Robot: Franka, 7 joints.
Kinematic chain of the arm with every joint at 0, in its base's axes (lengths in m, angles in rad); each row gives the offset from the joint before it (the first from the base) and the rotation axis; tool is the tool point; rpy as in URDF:
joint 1: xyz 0 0 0.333 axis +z
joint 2: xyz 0 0 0 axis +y
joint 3: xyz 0 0 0.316 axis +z
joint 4: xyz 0.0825 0 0 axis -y
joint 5: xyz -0.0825 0 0.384 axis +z
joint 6: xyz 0 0 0 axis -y
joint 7: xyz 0.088 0 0 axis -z
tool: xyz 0 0 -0.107 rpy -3.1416 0 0
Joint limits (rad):
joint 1: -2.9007..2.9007
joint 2: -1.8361..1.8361
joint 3: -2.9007..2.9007
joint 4: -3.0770..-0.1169
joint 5: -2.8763..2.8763
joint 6: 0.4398..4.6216
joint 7: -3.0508..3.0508
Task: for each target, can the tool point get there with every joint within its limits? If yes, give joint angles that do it. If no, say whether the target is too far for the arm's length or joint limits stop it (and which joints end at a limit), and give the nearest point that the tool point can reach.
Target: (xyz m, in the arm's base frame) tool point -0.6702 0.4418 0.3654
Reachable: yes | joints -0.1734 -1.4120 1.4851 -0.7062 -1.4485 3.3990 0.3163
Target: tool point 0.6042 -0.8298 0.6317
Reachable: no: too far | nearest point 0.4849 -0.6659 0.5727 | short by 0.211 m
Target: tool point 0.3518 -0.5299 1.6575
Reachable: no: too far | nearest point 0.2054 -0.3094 1.1063 | short by 0.611 m
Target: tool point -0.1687 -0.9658 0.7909
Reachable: no: too far | nearest point -0.1337 -0.7657 0.6960 | short by 0.224 m
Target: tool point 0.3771 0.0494 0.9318
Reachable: yes | joints 2.4208 -0.4101 -1.2169 -0.4580 2.4268 4.0370 1.6448
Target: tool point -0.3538 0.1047 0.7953
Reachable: yes | joints -2.1347 0.9704 -2.0265 -1.7795 1.3977 4.1613 -0.2795
